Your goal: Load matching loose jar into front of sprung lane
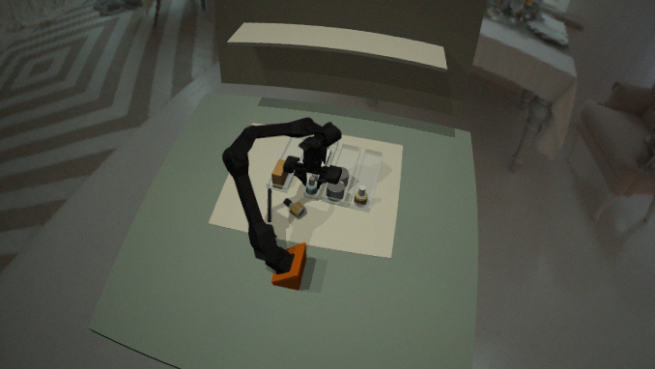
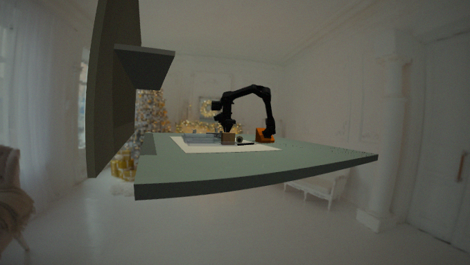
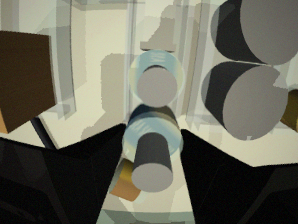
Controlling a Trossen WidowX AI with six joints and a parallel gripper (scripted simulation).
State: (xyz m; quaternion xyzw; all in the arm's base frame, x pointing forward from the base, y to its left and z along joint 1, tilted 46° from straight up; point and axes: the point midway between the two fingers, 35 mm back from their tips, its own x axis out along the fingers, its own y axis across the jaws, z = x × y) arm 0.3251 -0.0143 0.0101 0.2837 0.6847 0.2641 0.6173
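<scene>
Now: gripper tip 160 mm short of the sprung lane, 30 mm above it and 20 mm to the right of it. Round my gripper tip: thin black rod (130 mm to the left, 80 mm behind, 50 mm below).
</scene>
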